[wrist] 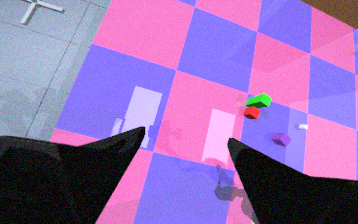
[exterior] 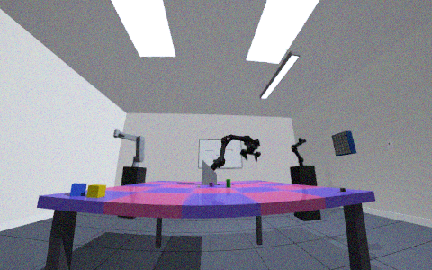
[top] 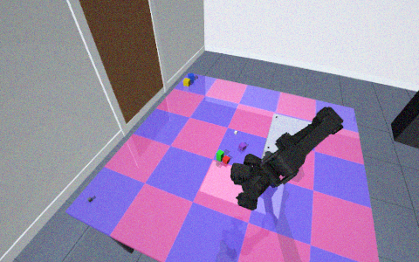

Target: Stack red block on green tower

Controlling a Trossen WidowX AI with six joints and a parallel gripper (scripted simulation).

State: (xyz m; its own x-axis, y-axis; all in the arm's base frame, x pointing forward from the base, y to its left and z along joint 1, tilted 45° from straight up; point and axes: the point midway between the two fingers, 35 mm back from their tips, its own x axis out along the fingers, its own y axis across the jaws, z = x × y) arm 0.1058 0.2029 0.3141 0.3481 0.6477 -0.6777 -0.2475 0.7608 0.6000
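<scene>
My gripper tip is now 140 mm short of the red block, 220 mm to the left of it and 190 mm above it. The rest, counted from my gripper tip: purple block (90 mm ahead, 350 mm to the right, 190 mm below); then dark object (600 mm ahead, 280 mm to the left, 190 mm below); then green block (170 mm ahead, 220 mm to the right, 160 mm below).
</scene>
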